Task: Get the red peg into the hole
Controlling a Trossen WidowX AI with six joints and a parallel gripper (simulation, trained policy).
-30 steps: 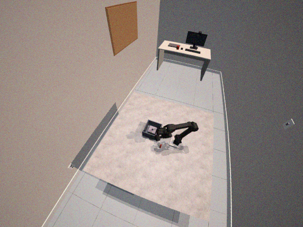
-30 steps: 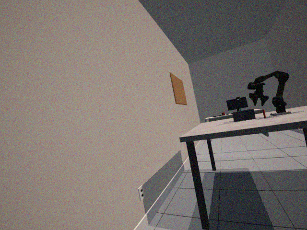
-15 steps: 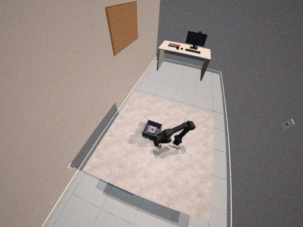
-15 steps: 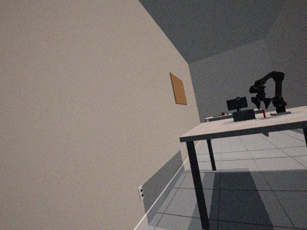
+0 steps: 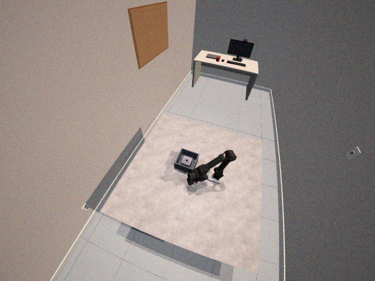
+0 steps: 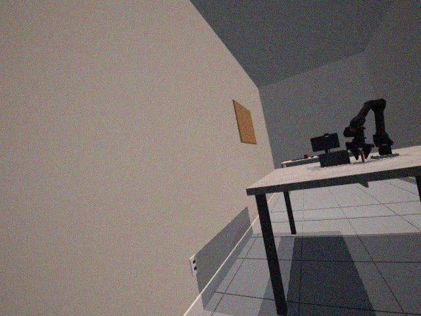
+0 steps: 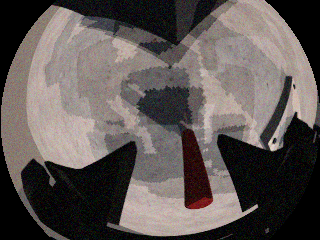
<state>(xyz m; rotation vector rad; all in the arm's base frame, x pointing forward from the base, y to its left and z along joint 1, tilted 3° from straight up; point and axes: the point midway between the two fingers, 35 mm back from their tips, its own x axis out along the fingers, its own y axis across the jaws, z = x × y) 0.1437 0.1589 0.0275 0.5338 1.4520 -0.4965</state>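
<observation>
My gripper tip is 10 mm past the red peg, 10 mm to the left of it and 20 mm below it. Round my gripper tip: light plate: 180 mm ahead, 140 mm to the right, 30 mm above; then dark box: 180 mm ahead, 140 mm to the right, 10 mm above.
</observation>
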